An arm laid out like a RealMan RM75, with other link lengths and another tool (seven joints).
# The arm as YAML. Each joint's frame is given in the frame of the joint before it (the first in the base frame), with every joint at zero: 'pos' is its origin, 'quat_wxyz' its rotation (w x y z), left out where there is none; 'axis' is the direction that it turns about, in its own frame. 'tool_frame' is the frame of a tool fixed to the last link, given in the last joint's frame.
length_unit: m
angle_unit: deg
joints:
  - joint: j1
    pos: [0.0, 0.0, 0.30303]
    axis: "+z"
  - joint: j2
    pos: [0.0, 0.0, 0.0]
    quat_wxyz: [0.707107, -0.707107, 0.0, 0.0]
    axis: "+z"
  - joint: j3
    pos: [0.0, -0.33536, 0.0]
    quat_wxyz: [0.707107, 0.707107, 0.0, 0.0]
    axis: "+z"
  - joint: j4
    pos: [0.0, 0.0, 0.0]
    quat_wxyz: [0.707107, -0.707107, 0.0, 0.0]
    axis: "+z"
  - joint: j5
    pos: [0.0, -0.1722, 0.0]
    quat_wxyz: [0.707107, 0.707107, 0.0, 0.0]
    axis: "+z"
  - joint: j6
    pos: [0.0, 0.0, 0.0]
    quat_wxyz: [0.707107, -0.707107, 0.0, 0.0]
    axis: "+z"
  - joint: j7
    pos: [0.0, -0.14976, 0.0]
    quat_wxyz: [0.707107, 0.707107, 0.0, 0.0]
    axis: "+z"
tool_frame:
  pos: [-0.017, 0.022, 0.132]
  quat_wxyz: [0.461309, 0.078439, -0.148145, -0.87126]
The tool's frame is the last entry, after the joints.
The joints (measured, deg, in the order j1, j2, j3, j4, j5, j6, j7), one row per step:
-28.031 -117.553 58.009 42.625 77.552 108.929 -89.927
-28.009 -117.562 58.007 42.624 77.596 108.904 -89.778
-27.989 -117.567 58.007 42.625 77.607 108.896 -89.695
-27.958 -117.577 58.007 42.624 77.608 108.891 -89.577
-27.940 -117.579 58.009 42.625 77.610 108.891 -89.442
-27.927 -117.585 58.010 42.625 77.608 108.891 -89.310
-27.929 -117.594 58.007 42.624 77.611 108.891 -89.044
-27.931 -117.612 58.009 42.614 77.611 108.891 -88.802
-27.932 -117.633 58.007 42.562 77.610 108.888 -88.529
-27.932 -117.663 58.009 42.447 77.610 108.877 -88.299
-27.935 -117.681 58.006 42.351 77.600 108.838 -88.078
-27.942 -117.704 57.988 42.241 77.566 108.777 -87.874
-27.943 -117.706 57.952 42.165 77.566 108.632 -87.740
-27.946 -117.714 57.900 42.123 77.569 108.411 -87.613
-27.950 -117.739 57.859 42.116 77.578 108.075 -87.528
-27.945 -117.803 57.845 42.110 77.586 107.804 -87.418
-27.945 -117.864 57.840 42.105 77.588 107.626 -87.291
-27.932 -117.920 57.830 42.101 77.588 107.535 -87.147
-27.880 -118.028 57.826 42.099 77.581 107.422 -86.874
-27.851 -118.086 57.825 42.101 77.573 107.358 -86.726
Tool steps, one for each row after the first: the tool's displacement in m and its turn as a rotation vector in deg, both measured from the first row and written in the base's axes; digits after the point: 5 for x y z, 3 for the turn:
-0.00023 0.00002 -0.00027 0.114 0.044 -0.040
-0.00036 0.00001 -0.00037 0.180 0.056 -0.060
-0.00050 -0.00003 -0.00046 0.275 0.054 -0.090
-0.00061 -0.00006 -0.00053 0.385 0.062 -0.148
-0.00067 -0.00008 -0.00060 0.492 0.061 -0.208
-0.00070 -0.00004 -0.00074 0.709 0.066 -0.356
-0.00067 -0.00005 -0.00091 0.895 0.059 -0.485
-0.00068 -0.00002 -0.00113 1.085 0.038 -0.594
-0.00071 0.00002 -0.00144 1.198 -0.007 -0.626
-0.00076 0.00024 -0.00167 1.344 -0.037 -0.646
-0.00073 0.00066 -0.00182 1.499 -0.098 -0.623
-0.00092 0.00151 -0.00201 1.667 -0.084 -0.508
-0.00110 0.00275 -0.00225 1.896 -0.047 -0.347
-0.00125 0.00442 -0.00271 2.151 0.028 -0.104
-0.00121 0.00558 -0.00333 2.355 0.061 0.069
-0.00108 0.00629 -0.00384 2.523 0.068 0.149
-0.00097 0.00661 -0.00421 2.669 0.051 0.164
-0.00083 0.00683 -0.00485 2.908 0.000 0.162
-0.00074 0.00696 -0.00518 3.042 -0.028 0.162

